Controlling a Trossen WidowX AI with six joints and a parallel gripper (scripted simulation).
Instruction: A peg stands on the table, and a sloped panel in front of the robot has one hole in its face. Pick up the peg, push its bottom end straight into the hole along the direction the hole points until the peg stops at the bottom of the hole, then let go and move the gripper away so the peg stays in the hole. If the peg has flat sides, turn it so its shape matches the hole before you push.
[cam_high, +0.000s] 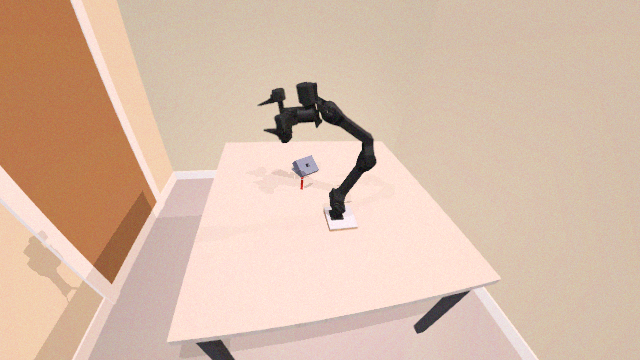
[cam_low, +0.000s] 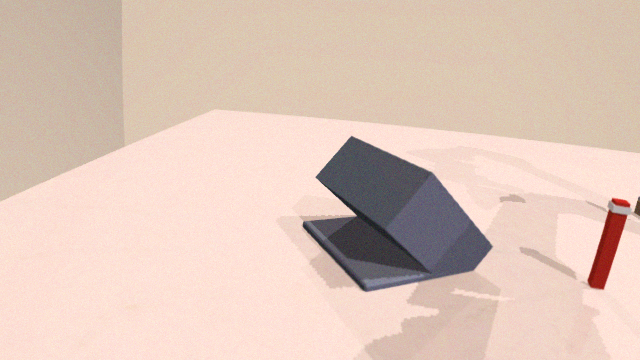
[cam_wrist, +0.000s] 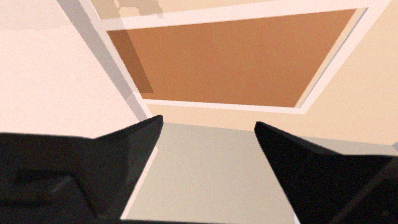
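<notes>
My gripper tip is 440 mm above the red peg, 190 mm to the left of it and 180 mm short of it. Round my gripper tip: thin grey base plate 490 mm below, 380 mm ahead, 230 mm to the right; sloped grey-blue panel 460 mm below, 360 mm ahead, 240 mm to the right.
</notes>
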